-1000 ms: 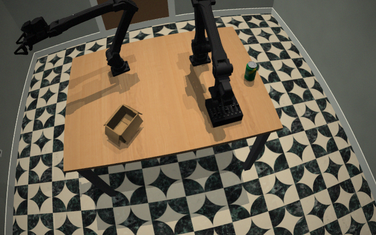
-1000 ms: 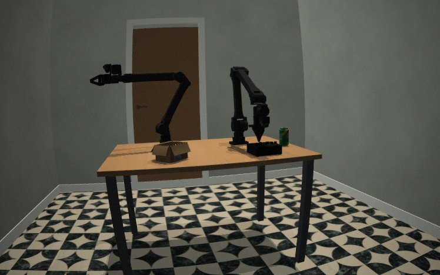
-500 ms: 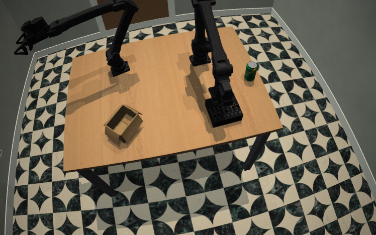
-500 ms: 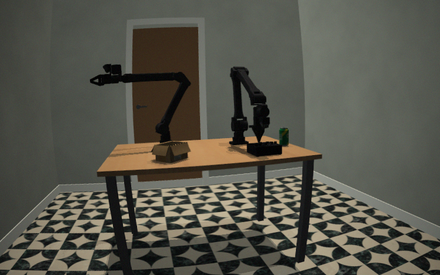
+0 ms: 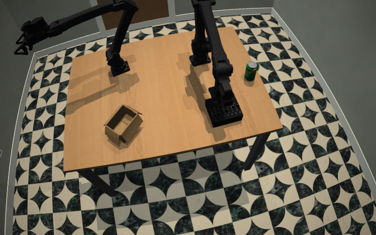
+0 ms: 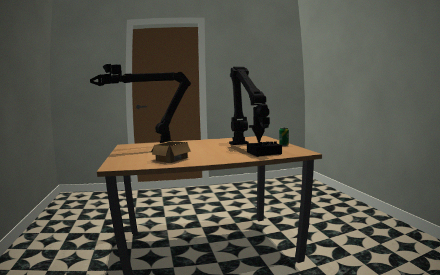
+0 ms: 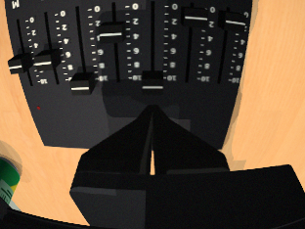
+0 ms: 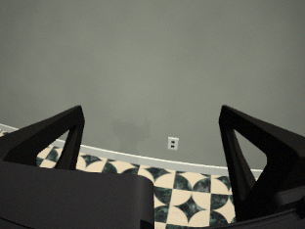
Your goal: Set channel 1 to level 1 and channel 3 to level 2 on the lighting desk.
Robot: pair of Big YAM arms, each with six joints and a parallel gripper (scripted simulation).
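Now: left hand 2 cm short of the channel 3 knob and 1 cm above it. From my left hand the other things lie so: channel 1 fader knob: 7 cm ahead, 3 cm to the right, 1 cm below; then channel 2 cap: 7 cm ahead, 1 cm to the right, 1 cm below; then channel 4 fader cap: 5 cm ahead, 3 cm to the left, 1 cm below.
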